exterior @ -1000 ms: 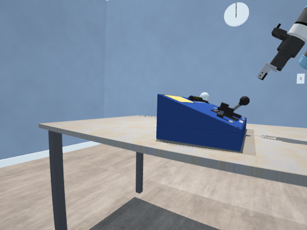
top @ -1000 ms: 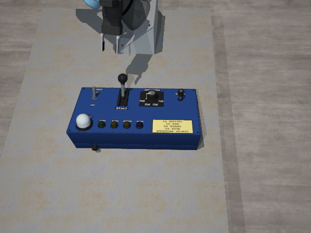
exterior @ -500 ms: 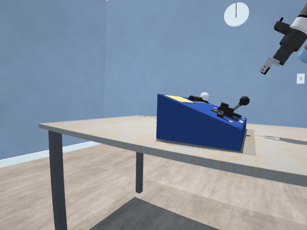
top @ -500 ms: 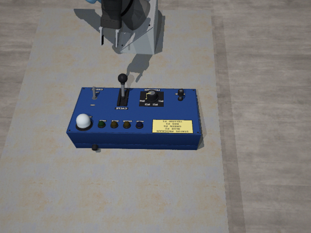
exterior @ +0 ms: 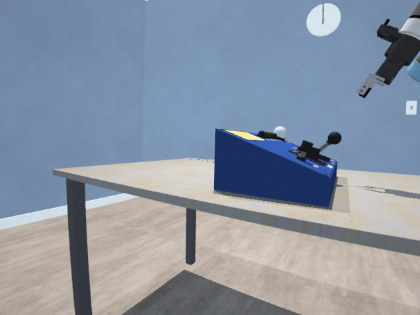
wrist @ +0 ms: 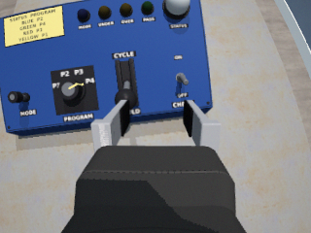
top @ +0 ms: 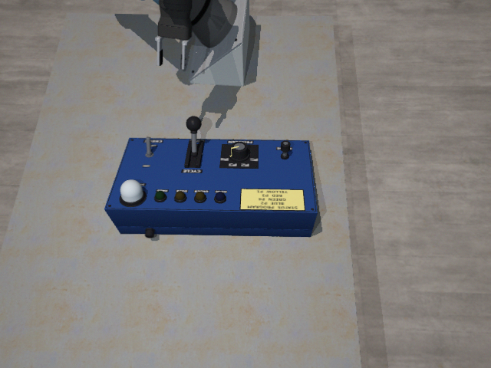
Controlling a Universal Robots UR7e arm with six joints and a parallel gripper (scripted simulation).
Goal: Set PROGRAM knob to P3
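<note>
My gripper is now 190 mm above the black program knob, 160 mm to the right of it and 130 mm short of it. Round my hand: ball-topped lever 180 mm below, 100 mm ahead, 50 mm to the left; then blue console 210 mm below, 160 mm ahead, 110 mm to the left; then toggle switch 200 mm below, 130 mm ahead, 70 mm to the right.
</note>
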